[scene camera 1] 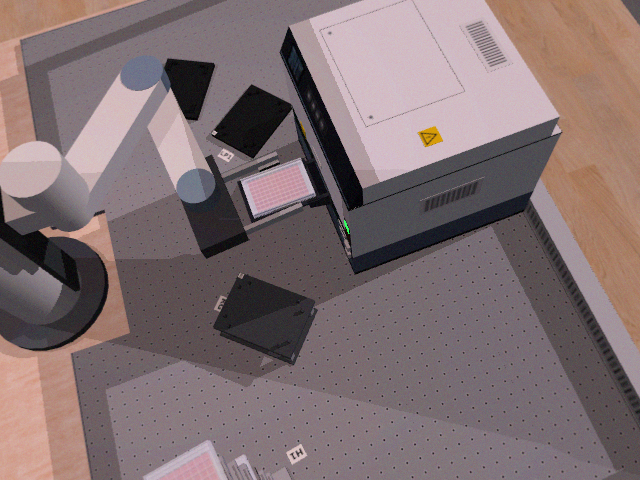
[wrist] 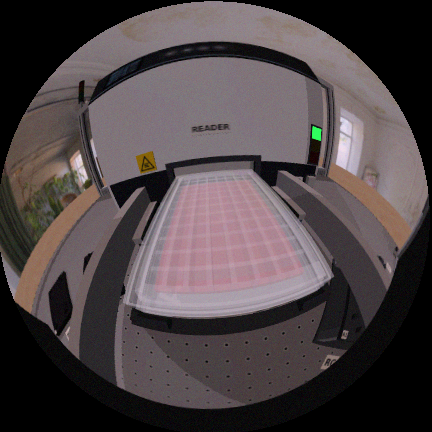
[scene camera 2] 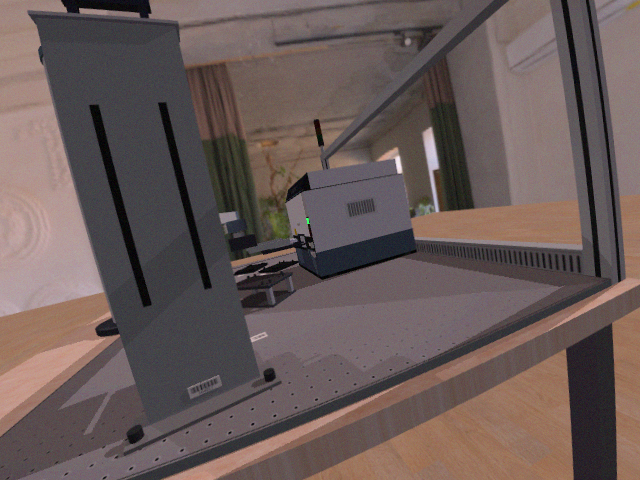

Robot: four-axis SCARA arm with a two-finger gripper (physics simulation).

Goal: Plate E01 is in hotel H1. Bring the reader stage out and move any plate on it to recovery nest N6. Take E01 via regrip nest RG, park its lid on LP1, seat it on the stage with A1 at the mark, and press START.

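Places are measured from the arm's base along level axes (x right, y back, z down), in millimetres.
Pixels of known places: gripper, fingertip midpoint: (scene camera 1: 289,180) (wrist: 214,184) (scene camera 2: 285,240); arm's base, origin of the base link: (scene camera 1: 51,293).
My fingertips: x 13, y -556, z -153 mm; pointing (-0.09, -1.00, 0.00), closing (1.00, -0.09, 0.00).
For each thing: its top centre in the pictures, then the offset to it from my fingertips. "spot": a spot on its surface instead.
- pink plate with a clear cover, middle of its top: (wrist: 219,200) (scene camera 1: 277,185) dx +2, dy +27, dz -1 mm
- black reader stage, surface spot: (wrist: 230,327) spot: dx +2, dy +95, dz +16 mm
- reader, middle of its top: (scene camera 1: 414,68) (wrist: 202,77) (scene camera 2: 334,175) dx -4, dy -250, dz -211 mm
- regrip nest RG, middle of its top: (scene camera 1: 263,312) (scene camera 2: 258,277) dx +214, dy +130, dz +70 mm
- LP1, middle of its top: (scene camera 1: 251,116) (wrist: 94,267) (scene camera 2: 278,263) dx -263, dy +28, dz +120 mm
- pink plate, surface spot: (scene camera 1: 193,467) spot: dx +494, dy +233, dz -289 mm
- second black nest, middle of its top: (scene camera 1: 180,85) (scene camera 2: 250,266) dx -415, dy +162, dz +122 mm
- frame post, surface spot: (scene camera 2: 589,139) spot: dx +699, dy -448, dz -102 mm
A pink plate with a clear cover (scene camera 1: 278,187) (wrist: 220,240) lies on the black reader stage (wrist: 230,327), which is out in front of the reader (scene camera 1: 429,87) (scene camera 2: 356,222) (wrist: 210,100). My gripper (scene camera 1: 279,186) (wrist: 214,184) is open, with one finger along each long side of this plate and nothing held. The regrip nest RG (scene camera 1: 268,317) (scene camera 2: 264,280) is a raised black plate holder with no plate on it. The black rest LP1 (scene camera 1: 253,119) bears no lid. Another pink plate (scene camera 1: 193,467) shows beside the H1 label; whether it is E01 cannot be told.
A tall grey tower (scene camera 2: 139,206) stands at the near side in scene camera 2. A second black nest (scene camera 1: 192,85) lies partly behind the arm, its name unreadable. A green light (wrist: 316,133) is lit on the reader front. A frame post (scene camera 2: 589,139) stands at the table corner.
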